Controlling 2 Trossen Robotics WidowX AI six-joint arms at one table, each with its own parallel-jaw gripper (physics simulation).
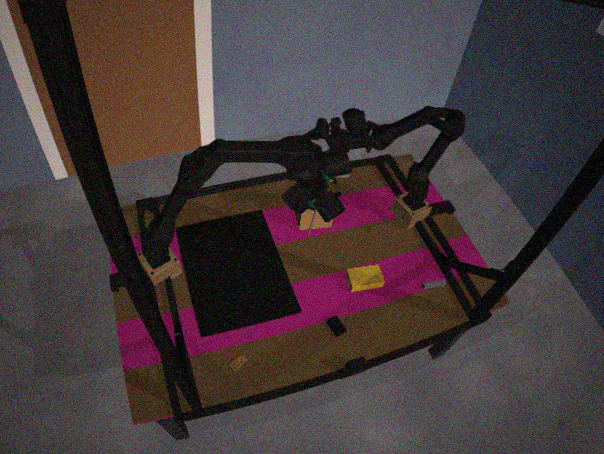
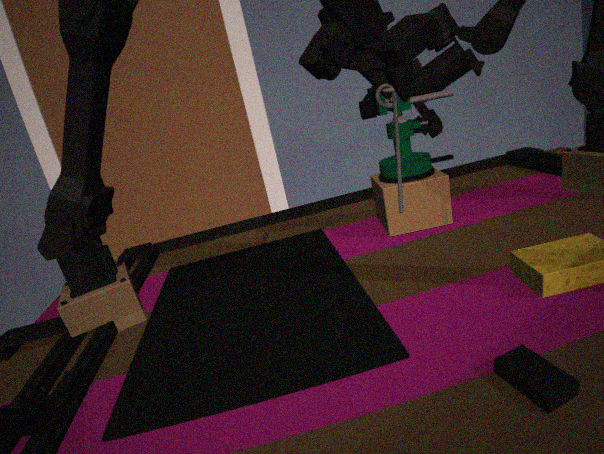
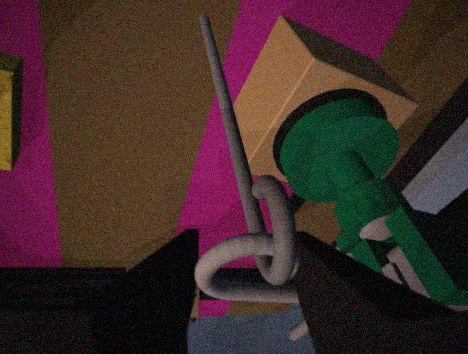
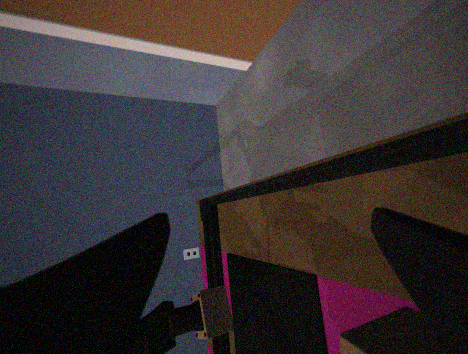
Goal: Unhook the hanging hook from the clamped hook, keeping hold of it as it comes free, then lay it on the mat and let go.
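Places are measured from the left arm's base along level axes (x ahead, y left, z up), in millimetres.
Pixels of known places: left gripper, fingertip midpoint: (image 1: 321,199) (image 2: 398,98) (image 3: 245,242); right gripper, fingertip midpoint: (image 2: 376,119) (image 4: 268,220); left arm's base, link origin: (image 1: 157,257) (image 2: 94,282) (image 4: 198,315); right arm's base, link origin: (image 1: 413,202).
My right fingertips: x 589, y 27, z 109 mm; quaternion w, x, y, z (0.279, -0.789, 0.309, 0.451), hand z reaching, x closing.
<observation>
Ahead of a thing's pixels: the offset from my right fingertips to its top centre. Level surfaces: height alone.
The hanging grey hook @[dz +70, dx -177, dy -228 mm] (image 1: 312,223) (image 2: 398,150) (image 3: 230,125) hangs with its rod down, its curl linked through the curl of the clamped hook (image 2: 432,96) (image 3: 220,248). A green vise @[dz +68, dx -59, dy -147 mm] (image 2: 406,167) (image 3: 340,145) holds the clamped hook. My left gripper (image 1: 314,200) (image 2: 395,107) (image 3: 245,242) is shut around the linked curls; the left finger lies by the clamped hook's curl, the right finger by the hanging hook's. Exact contact is hidden. My right gripper (image 1: 328,127) (image 4: 268,220) is open and empty, above and behind. The black mat @[dz -170 mm] (image 1: 240,275) (image 2: 260,330) (image 4: 275,305) lies flat.
The vise stands on a tan block @[dz -90, dx -70, dy -141 mm] (image 2: 425,205) (image 3: 280,90). A yellow block @[dz -146, dx -109, dy -430 mm] (image 1: 366,278) (image 2: 560,265) (image 3: 5,115), a black box @[dz -161, dx -288, dy -492 mm] (image 1: 336,325) (image 2: 535,377), a small wooden piece @[dz -167, dx -572, dy -412 mm] (image 1: 238,362) and a grey piece @[dz -160, dx +61, dy -591 mm] (image 1: 434,285) lie on the table. The two arms are close together above the vise.
</observation>
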